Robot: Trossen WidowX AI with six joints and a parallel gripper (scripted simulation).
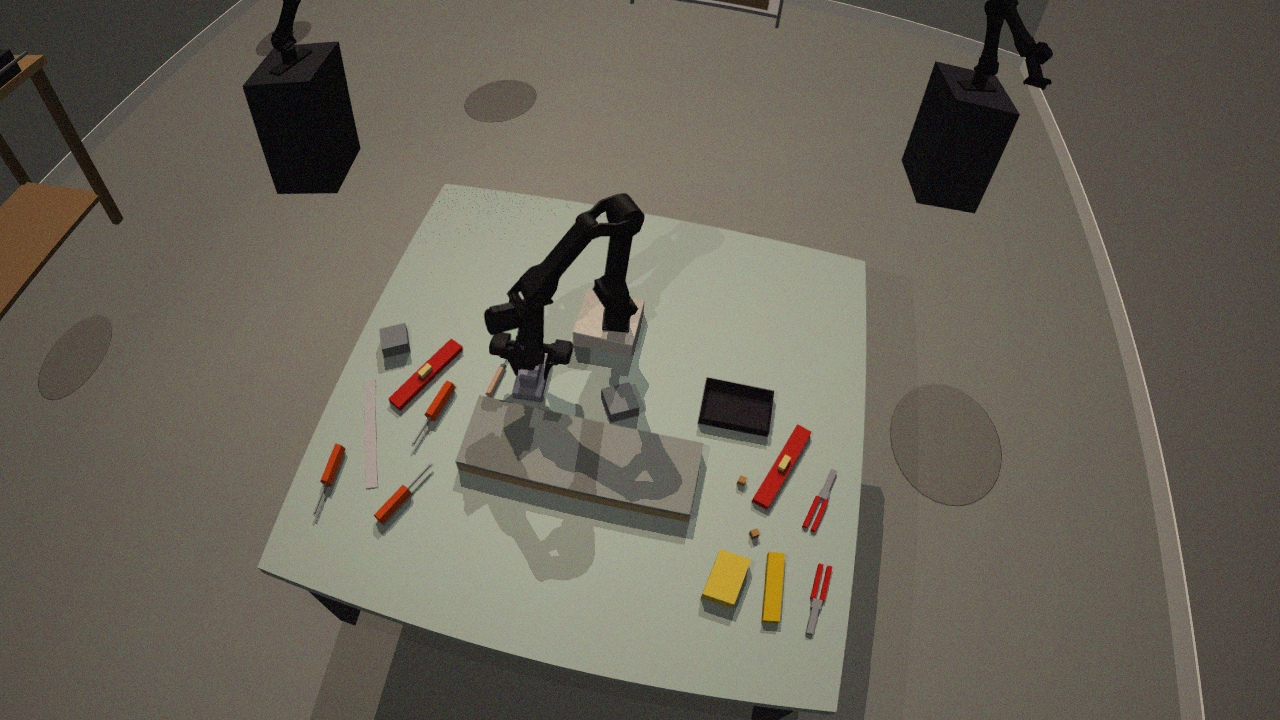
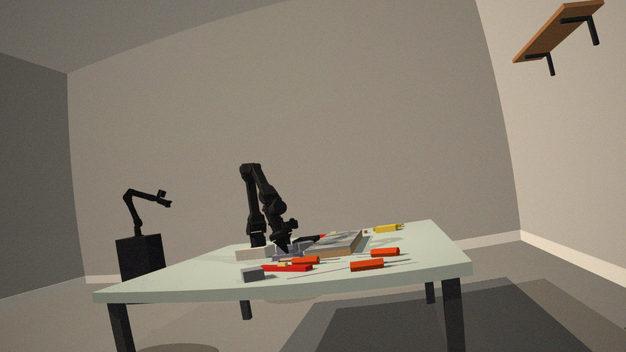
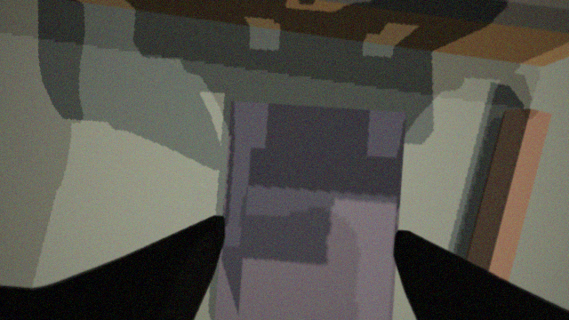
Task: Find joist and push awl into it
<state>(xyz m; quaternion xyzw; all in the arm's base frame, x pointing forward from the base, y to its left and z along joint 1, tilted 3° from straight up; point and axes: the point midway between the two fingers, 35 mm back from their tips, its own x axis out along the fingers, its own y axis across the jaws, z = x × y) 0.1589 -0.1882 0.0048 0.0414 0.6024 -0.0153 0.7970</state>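
The grey stud finder lies 3 cm behind my gripper tip and 2 cm above it. From my gripper tip the other things lie so: dark tray 48 cm to the left, 3 cm ahead, 1 cm below; then white strip 38 cm to the right, 18 cm ahead, 2 cm below; then awl 8 cm to the right, 2 cm below, 2 cm behind.
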